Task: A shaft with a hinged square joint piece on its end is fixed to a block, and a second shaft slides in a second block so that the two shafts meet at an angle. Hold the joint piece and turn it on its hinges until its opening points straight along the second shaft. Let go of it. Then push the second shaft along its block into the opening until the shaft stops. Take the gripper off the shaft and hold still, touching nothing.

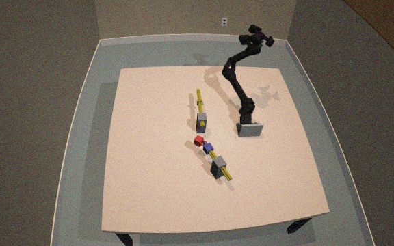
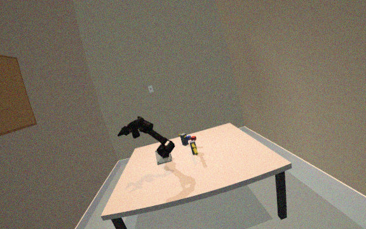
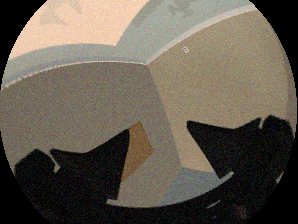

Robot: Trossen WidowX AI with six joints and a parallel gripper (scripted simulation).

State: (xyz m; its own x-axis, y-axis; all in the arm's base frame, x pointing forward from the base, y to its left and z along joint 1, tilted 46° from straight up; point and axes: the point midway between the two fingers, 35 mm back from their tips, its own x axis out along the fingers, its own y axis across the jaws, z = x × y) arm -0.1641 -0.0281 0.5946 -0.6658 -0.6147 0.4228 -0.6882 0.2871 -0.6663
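My gripper tip is 480 mm short of the red joint piece, 620 mm to the right of it and 360 mm above it.
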